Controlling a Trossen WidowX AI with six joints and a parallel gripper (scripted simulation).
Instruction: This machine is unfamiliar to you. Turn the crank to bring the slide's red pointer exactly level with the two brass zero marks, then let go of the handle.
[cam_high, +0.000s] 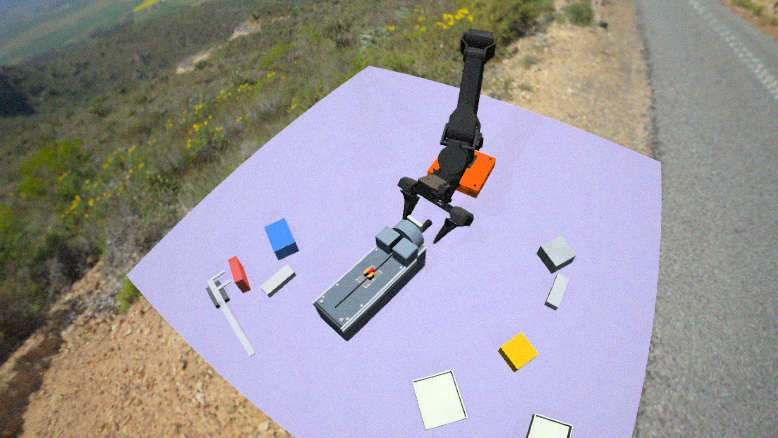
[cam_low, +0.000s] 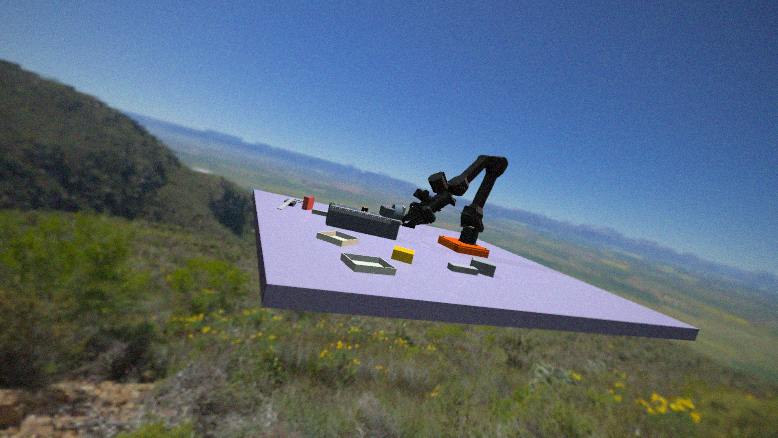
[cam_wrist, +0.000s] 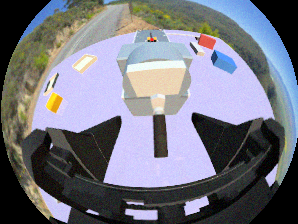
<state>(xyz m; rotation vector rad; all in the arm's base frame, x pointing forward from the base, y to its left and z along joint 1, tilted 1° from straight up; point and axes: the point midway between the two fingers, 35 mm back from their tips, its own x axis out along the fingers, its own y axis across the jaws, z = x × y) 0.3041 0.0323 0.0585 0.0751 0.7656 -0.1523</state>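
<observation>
Now: the dark crank handle 20 mm behind my gripper tip. The rest, counted from my gripper tip: red pointer 150 mm ahead, 30 mm to the right, 20 mm above; yellow block 320 mm to the left, 130 mm ahead, 50 mm below; blue block 310 mm to the right, 170 mm ahead, 40 mm below.
</observation>
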